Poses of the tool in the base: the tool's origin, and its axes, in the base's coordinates. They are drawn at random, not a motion.
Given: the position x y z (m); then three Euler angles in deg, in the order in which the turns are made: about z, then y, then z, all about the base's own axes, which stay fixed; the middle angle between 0 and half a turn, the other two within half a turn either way.
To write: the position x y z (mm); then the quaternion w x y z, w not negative. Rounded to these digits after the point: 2 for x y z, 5 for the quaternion.
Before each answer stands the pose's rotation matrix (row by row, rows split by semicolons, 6 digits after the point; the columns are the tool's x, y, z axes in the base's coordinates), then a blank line. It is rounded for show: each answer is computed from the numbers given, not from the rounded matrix.
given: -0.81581 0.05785 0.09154 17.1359 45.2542 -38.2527
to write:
0.710693 0.428766 0.557740; -0.185121 0.878845 -0.439730; -0.678709 0.209264 0.703963

-815.81 57.85 91.54 0.90740 0.17881 0.34066 -0.16913
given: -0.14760 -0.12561 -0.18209 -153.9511 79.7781 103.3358
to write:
0.464071 0.856219 -0.226997; -0.053845 0.283056 0.957591; 0.884160 -0.432168 0.177461

-147.60 -125.61 -182.09 0.69365 -0.50089 -0.40048 -0.32800
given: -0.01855 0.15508 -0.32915 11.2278 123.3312 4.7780
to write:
-0.553307 0.024916 0.832605; 0.149141 0.986364 0.069594; -0.819517 0.162682 -0.549478

-18.55 155.08 -329.15 0.46999 0.04952 0.87880 0.06608
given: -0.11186 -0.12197 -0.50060 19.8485 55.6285 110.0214
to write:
-0.500820 -0.818121 -0.282591; 0.382679 -0.502134 0.775512; -0.776361 0.280250 0.564557

-111.86 -121.97 -500.60 0.37470 -0.33044 0.32944 0.80117
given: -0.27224 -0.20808 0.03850 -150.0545 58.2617 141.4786
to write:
0.667508 0.334221 -0.665379; 0.106659 0.841470 0.529672; 0.736924 -0.424529 0.526040

-272.24 -208.08 38.50 0.87107 -0.27386 -0.40247 -0.06531
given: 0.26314 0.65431 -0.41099 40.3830 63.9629 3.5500
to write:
0.293605 -0.331015 0.896786; 0.667354 0.742659 0.055635; -0.684423 0.582139 0.438953

263.14 654.31 -410.99 0.78664 0.16733 0.50252 0.31729
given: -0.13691 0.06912 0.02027 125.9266 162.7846 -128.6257
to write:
0.282768 -0.941228 -0.184750; -0.943338 -0.238016 -0.231220; 0.173657 0.239663 -0.955199

-136.91 69.12 20.27 0.14963 0.78676 -0.59884 -0.00352
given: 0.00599 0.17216 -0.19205 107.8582 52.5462 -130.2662
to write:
0.846819 0.140117 -0.513093; -0.472898 0.639877 -0.605742; 0.243442 0.755595 0.608122

5.99 172.16 -192.05 0.87960 0.38692 -0.21502 -0.17423
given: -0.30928 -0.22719 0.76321 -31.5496 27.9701 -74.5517
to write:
-0.303851 0.944493 0.124930; -0.864827 -0.218427 -0.452066; -0.399685 -0.245404 0.883192

-309.28 -227.19 763.21 0.58329 0.08858 0.22485 -0.77548
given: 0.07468 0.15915 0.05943 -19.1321 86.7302 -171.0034
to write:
-0.104476 0.129274 -0.986090; 0.315289 -0.936066 -0.156121; -0.943227 -0.327214 0.057038

74.68 159.15 59.43 0.06422 -0.66606 -0.16686 0.72415
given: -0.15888 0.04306 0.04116 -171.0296 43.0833 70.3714
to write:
-0.095480 0.968625 0.229455; -0.731884 -0.224550 0.643368; 0.674706 -0.106506 0.730361

-158.88 43.06 41.16 0.59379 -0.31572 -0.18746 -0.71596
